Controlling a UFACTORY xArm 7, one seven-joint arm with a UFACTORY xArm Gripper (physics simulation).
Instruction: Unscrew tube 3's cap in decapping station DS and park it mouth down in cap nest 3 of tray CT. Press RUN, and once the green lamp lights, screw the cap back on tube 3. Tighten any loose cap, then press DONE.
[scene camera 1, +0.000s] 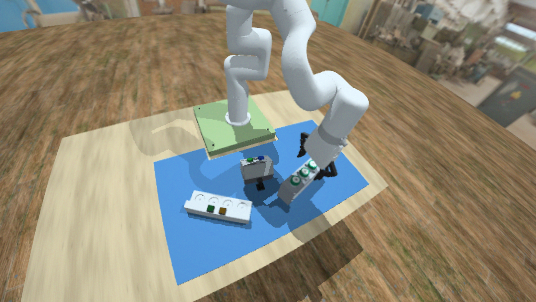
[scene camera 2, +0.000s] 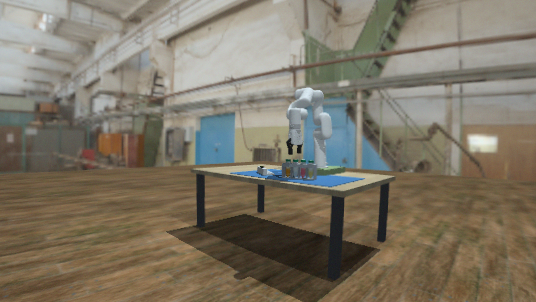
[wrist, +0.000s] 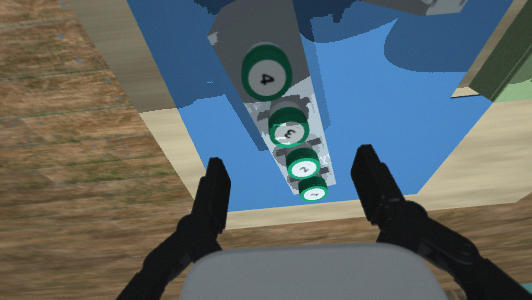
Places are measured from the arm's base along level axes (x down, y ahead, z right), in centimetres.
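Pixels of known places: gripper, fingertip midpoint: (scene camera 1: 308, 167) (scene camera 2: 294, 154) (wrist: 288, 164); arm's base, link origin: (scene camera 1: 237, 117) (scene camera 2: 320, 167).
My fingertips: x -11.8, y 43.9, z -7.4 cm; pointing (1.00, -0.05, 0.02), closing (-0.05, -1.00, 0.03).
Note:
For each thing: its top centre in the pictures, then the offset to it from my fingertips. "spot": a spot on its surface instead.
- Cap 3, top centre: (wrist: 289, 133) (scene camera 1: 305, 171) dx +3.6, dy -0.6, dz -0.3 cm
- cap 4, top centre: (wrist: 267, 79) (scene camera 1: 296, 179) dx +3.6, dy +0.9, dz +4.7 cm
- cap 2, top centre: (wrist: 304, 169) (scene camera 1: 313, 163) dx +3.6, dy -2.0, dz -5.3 cm
- Cap 1, top centre: (wrist: 314, 194) dx +3.6, dy -3.5, dz -10.3 cm
- Tray CT, top centre: (scene camera 1: 218, 201) (scene camera 2: 265, 166) dx +10.3, dy -5.0, dz +30.1 cm
- dark green square, surface spot: (scene camera 1: 210, 208) spot: dx +10.4, dy -3.7, dz +33.4 cm
- orange-brown square, surface spot: (scene camera 1: 222, 211) spot: dx +10.3, dy -1.2, dz +30.2 cm
- grey box, top centre: (scene camera 1: 257, 160) dx +7.3, dy -13.4, dz +11.7 cm
- green button, top centre: (scene camera 1: 250, 158) dx +8.2, dy -15.9, dz +13.5 cm
- blue button, top centre: (scene camera 1: 261, 156) dx +8.2, dy -15.2, dz +9.1 cm
- small black part, surface spot: (scene camera 1: 260, 186) spot: dx +14.4, dy -6.3, dz +13.2 cm
Decapping station DS (scene camera 1: 287, 194) (wrist: 257, 22) is a grey block with green caps in a row. Cap 3 (scene camera 1: 304, 172) (wrist: 289, 131) sits on its tube, between cap 4 (scene camera 1: 295, 180) (wrist: 266, 76) and cap 2 (scene camera 1: 312, 164) (wrist: 303, 168). Cap 1 (wrist: 313, 193) is at the far end in the wrist view. My gripper (scene camera 2: 295, 151) (wrist: 288, 164) is open and empty, raised above the caps. Tray CT (scene camera 1: 235, 215) is white with empty round nests, a dark green square (scene camera 1: 210, 208) and an orange-brown square (scene camera 1: 222, 211). I cannot tell whether a lamp is lit.
A grey box (scene camera 1: 257, 172) with a green button (scene camera 1: 250, 160) and a blue button (scene camera 1: 261, 158) stands between the arm's base and the station. A small black part (scene camera 1: 260, 186) is in front of it. The green base plate (scene camera 1: 220, 137) lies behind.

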